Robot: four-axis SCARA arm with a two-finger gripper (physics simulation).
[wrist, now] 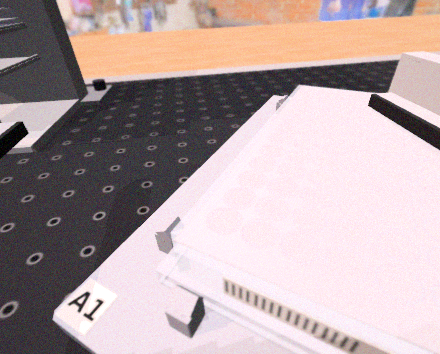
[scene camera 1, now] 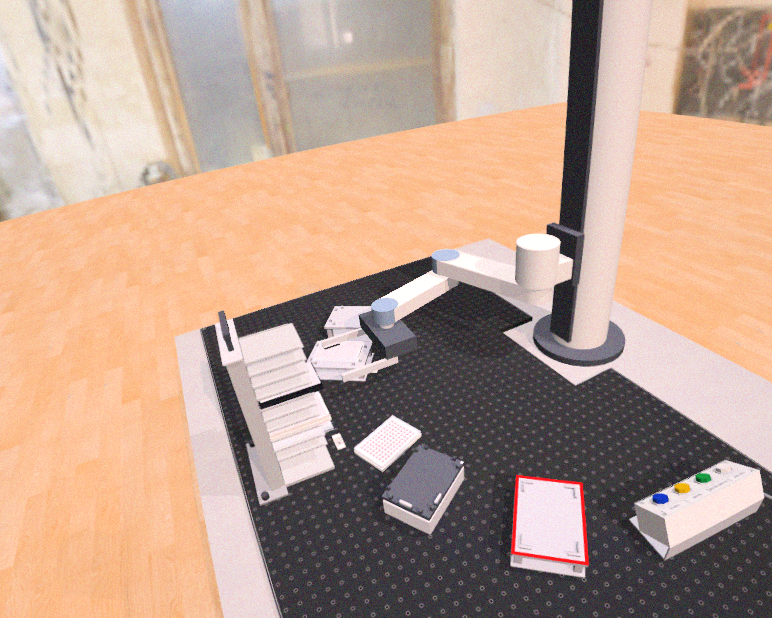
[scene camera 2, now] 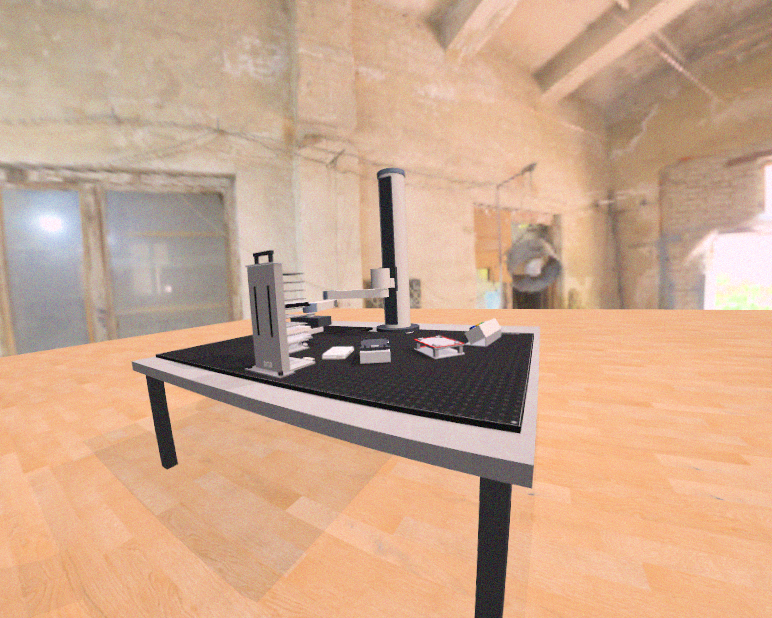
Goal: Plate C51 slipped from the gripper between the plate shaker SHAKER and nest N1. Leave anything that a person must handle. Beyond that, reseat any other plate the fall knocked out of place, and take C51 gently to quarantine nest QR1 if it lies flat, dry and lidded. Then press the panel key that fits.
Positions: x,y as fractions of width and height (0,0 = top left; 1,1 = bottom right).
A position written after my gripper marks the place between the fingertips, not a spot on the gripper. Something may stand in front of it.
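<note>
The wrist view contains my gripper (wrist: 0.46,0.26), which carries nothing. Scene camera 1 shows a button box (scene camera 1: 0.87,0.84), together with a grey shaker (scene camera 1: 0.54,0.80). Scene camera 2 shows the shaker (scene camera 2: 0.48,0.57) and the box (scene camera 2: 0.63,0.54) too.
</note>
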